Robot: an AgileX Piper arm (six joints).
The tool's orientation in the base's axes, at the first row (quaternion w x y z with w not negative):
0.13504, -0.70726, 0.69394, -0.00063
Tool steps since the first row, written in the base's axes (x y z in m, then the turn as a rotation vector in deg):
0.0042, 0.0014, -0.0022, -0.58, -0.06, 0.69
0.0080, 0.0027, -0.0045, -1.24, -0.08, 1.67
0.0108, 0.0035, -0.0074, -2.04, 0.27, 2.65
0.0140, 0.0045, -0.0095, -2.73, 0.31, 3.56
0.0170, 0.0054, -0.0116, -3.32, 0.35, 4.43
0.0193, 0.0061, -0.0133, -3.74, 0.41, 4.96
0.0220, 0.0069, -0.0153, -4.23, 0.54, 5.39
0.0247, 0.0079, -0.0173, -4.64, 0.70, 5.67
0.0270, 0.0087, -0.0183, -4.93, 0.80, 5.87
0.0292, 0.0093, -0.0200, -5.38, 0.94, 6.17
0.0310, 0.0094, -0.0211, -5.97, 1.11, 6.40
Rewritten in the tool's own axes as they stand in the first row. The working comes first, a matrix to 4 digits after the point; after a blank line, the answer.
The tool's axes in the first row as the columns of a matrix, in the base's axes (used below as rounded here):
0.0369, -0.9814, 0.1883
-0.9818, -0.0004, 0.1901
-0.1865, -0.1919, -0.9635

-0.0008, -0.0037, 0.0032, -0.09, 0.44, -0.79
-0.0015, -0.0070, 0.0064, -0.28, 0.90, -1.86
-0.0017, -0.0092, 0.0098, -0.83, 1.49, -2.89
-0.0021, -0.0119, 0.0126, -1.07, 2.00, -3.89
-0.0025, -0.0145, 0.0154, -1.29, 2.41, -4.83
-0.0028, -0.0164, 0.0176, -1.47, 2.72, -5.41
-0.0031, -0.0187, 0.0202, -1.69, 3.12, -5.89
-0.0036, -0.0209, 0.0228, -1.92, 3.47, -6.20
-0.0041, -0.0230, 0.0244, -2.06, 3.71, -6.43
-0.0043, -0.0248, 0.0265, -2.27, 4.10, -6.78
-0.0041, -0.0264, 0.0280, -2.50, 4.63, -7.08

